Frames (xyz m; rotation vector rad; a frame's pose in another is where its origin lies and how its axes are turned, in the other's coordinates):
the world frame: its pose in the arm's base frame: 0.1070 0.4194 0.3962 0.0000 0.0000 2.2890
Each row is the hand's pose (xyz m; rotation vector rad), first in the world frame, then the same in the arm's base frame.
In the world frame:
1: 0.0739 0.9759 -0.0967 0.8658 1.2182 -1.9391
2: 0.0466 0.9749 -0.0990 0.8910 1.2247 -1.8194
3: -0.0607 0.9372 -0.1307 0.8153 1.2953 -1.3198
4: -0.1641 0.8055 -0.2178 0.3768 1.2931 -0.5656
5: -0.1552 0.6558 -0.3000 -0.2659 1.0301 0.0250
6: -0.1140 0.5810 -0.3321 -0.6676 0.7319 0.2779
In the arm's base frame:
1: -0.6765 -0.1671 0.2995 -0.6147 1.0574 0.0029
2: -0.6578 -0.1870 0.2972 -0.6255 1.1039 0.1060
3: -0.5588 -0.2430 0.2655 -0.7793 1.1825 0.5632
4: -0.3915 -0.2342 0.1784 -1.1075 0.9517 1.3565
5: -0.2847 -0.1290 0.0962 -1.2968 0.2275 2.0496
6: -0.2555 -0.0488 0.0641 -1.2342 -0.3997 2.3210

